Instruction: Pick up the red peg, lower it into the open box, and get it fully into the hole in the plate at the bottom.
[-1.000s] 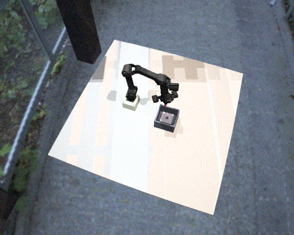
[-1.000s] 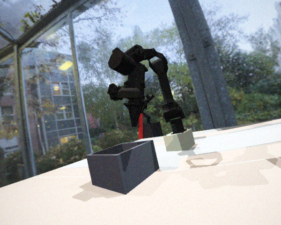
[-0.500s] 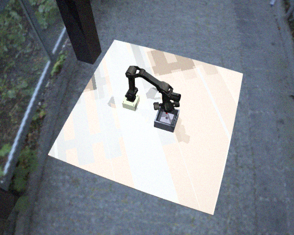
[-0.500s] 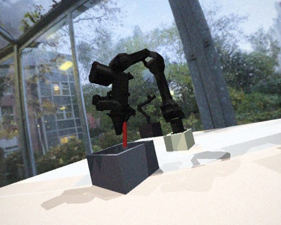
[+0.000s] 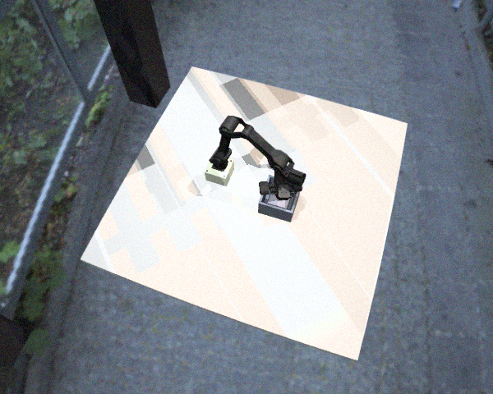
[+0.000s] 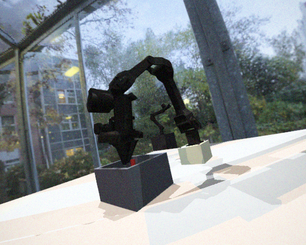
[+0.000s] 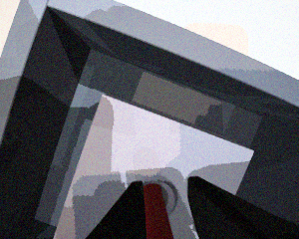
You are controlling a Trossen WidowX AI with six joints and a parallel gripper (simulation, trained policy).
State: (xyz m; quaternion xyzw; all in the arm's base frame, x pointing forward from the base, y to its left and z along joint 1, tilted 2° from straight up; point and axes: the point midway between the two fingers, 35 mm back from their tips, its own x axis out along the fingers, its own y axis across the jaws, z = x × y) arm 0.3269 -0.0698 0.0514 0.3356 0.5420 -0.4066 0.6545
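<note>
The red peg lies 2 cm to the left of my gripper tip and 3 cm below it. Also, from my gripper tip: dark box 1 cm behind, 2 cm to the left, 6 cm below.
</note>
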